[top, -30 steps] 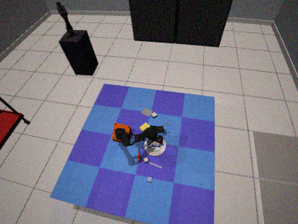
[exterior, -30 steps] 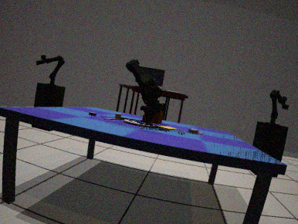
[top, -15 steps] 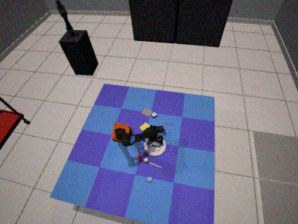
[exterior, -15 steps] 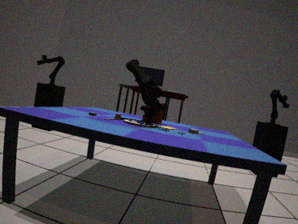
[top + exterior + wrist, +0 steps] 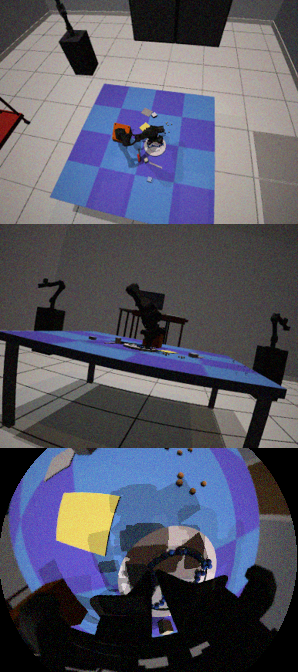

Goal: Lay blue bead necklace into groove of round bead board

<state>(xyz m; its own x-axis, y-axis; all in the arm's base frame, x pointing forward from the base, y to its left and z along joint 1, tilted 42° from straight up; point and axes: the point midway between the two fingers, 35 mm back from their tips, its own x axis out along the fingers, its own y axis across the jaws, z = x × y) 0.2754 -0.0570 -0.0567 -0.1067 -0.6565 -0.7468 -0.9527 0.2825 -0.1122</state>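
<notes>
The round white bead board is 30 mm ahead of my gripper tip, 50 mm to the right of it and 10 mm below it. Round my gripper tip: red-handled tool: 100 mm behind, 160 mm to the right, 10 mm below; yellow card: 80 mm behind, 120 mm to the left, 10 mm below; thin pale stick: 60 mm ahead, 230 mm to the right, 10 mm below.
</notes>
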